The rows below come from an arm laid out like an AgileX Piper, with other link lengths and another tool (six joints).
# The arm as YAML. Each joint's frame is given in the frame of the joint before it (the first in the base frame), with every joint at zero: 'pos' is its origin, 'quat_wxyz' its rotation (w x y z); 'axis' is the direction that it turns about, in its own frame. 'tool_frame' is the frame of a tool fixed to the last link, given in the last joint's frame.
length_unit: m
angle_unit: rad
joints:
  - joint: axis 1
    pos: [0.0, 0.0, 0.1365]
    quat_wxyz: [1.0, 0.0, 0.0, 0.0]
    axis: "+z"
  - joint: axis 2
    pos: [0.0, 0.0, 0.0]
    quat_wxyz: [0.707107, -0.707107, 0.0, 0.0]
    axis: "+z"
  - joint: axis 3
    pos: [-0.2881, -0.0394, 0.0]
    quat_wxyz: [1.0, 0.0, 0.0, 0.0]
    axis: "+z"
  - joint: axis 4
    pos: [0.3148, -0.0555, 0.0]
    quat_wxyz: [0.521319, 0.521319, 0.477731, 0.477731]
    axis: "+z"
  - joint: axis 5
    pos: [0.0, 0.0, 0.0]
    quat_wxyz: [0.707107, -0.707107, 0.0, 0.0]
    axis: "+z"
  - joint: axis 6
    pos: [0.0, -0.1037, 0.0]
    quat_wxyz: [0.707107, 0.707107, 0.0, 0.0]
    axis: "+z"
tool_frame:
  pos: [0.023, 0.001, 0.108]
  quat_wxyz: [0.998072, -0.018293, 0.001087, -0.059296]
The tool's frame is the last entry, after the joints.
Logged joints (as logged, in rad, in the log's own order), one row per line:
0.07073, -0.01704, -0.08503, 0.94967, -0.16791, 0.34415
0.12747, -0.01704, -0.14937, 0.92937, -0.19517, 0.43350
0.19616, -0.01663, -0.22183, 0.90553, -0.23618, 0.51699
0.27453, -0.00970, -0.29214, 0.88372, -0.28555, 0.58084
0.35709, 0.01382, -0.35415, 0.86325, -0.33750, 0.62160
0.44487, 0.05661, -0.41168, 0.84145, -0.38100, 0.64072
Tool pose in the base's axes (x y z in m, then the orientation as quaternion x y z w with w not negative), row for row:
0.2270, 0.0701, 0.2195, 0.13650, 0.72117, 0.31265, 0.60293
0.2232, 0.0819, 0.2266, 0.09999, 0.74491, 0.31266, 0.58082
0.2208, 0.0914, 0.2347, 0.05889, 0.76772, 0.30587, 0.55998
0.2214, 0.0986, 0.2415, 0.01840, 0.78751, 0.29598, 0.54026
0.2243, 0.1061, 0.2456, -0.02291, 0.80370, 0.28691, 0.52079
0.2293, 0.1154, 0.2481, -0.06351, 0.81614, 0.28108, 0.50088
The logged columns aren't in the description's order. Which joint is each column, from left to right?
Columns, left to right: axis 2, axis 1, axis 3, axis 4, axis 6, axis 5.
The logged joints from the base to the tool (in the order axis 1, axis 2, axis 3, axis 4, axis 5, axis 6), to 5 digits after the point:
-0.01704, 0.07073, -0.08503, 0.94967, 0.34415, -0.16791
-0.01704, 0.12747, -0.14937, 0.92937, 0.43350, -0.19517
-0.01663, 0.19616, -0.22183, 0.90553, 0.51699, -0.23618
-0.00970, 0.27453, -0.29214, 0.88372, 0.58084, -0.28555
0.01382, 0.35709, -0.35415, 0.86325, 0.62160, -0.33750
0.05661, 0.44487, -0.41168, 0.84145, 0.64072, -0.38100

